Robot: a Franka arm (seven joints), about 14 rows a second.
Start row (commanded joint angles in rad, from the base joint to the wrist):
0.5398, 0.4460, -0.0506, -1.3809, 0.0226, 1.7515, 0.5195
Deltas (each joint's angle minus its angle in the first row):
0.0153, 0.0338, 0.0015, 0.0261, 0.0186, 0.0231, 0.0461
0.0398, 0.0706, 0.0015, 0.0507, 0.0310, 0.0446, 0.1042
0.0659, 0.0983, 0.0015, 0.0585, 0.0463, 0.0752, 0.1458
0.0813, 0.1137, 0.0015, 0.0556, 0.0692, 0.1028, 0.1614
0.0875, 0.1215, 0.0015, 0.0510, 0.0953, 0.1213, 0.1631
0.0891, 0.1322, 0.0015, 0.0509, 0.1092, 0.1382, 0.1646
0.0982, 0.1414, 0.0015, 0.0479, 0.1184, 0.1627, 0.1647
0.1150, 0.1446, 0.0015, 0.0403, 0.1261, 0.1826, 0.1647
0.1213, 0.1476, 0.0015, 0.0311, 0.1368, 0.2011, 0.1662
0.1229, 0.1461, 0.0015, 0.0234, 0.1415, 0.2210, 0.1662
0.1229, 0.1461, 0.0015, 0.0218, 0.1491, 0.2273, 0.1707
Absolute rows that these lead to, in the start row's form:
0.5551, 0.4798, -0.0491, -1.3548, 0.0412, 1.7746, 0.5656
0.5796, 0.5166, -0.0491, -1.3302, 0.0536, 1.7961, 0.6237
0.6057, 0.5443, -0.0491, -1.3224, 0.0689, 1.8267, 0.6653
0.6211, 0.5597, -0.0491, -1.3253, 0.0918, 1.8543, 0.6809
0.6273, 0.5675, -0.0491, -1.3299, 0.1179, 1.8728, 0.6826
0.6289, 0.5782, -0.0491, -1.3300, 0.1318, 1.8897, 0.6841
0.6380, 0.5874, -0.0491, -1.3330, 0.1410, 1.9142, 0.6842
0.6548, 0.5906, -0.0491, -1.3406, 0.1487, 1.9341, 0.6842
0.6611, 0.5936, -0.0491, -1.3498, 0.1594, 1.9526, 0.6857
0.6627, 0.5921, -0.0491, -1.3575, 0.1641, 1.9725, 0.6857
0.6627, 0.5921, -0.0491, -1.3591, 0.1717, 1.9788, 0.6902

